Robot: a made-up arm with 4 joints.
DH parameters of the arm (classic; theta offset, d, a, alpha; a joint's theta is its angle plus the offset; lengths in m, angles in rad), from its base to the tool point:
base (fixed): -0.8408 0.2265 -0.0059 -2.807
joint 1: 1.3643 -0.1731 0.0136 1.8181
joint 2: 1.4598 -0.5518 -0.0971 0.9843
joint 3: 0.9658 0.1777 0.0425 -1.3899
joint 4: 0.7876 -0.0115 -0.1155 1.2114
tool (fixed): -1.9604 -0.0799 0 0
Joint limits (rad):
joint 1: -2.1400..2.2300
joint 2: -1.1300..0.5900
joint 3: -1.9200..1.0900
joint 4: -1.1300..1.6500
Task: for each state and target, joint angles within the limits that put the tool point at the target. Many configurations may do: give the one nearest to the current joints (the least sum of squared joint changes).
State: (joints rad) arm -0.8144 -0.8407 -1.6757 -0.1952
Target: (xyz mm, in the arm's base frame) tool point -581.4 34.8 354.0
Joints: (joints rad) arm -0.6709 -0.9603 -1.0971 -0.4109
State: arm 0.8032 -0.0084 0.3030 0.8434
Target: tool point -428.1 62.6 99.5
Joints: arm 0.0765 0.5900 -0.3550 1.4270
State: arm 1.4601 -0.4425 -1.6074 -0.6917
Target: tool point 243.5 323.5 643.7
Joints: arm 1.6290 -0.4639 -1.3454 -0.5557
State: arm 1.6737 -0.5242 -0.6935 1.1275
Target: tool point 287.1 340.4 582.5
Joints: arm 2.2174 -0.0344 -0.6913 0.9634
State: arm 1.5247 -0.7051 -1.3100 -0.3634
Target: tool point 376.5 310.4 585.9
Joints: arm 1.6933 -1.1300 -0.2179 -0.8510
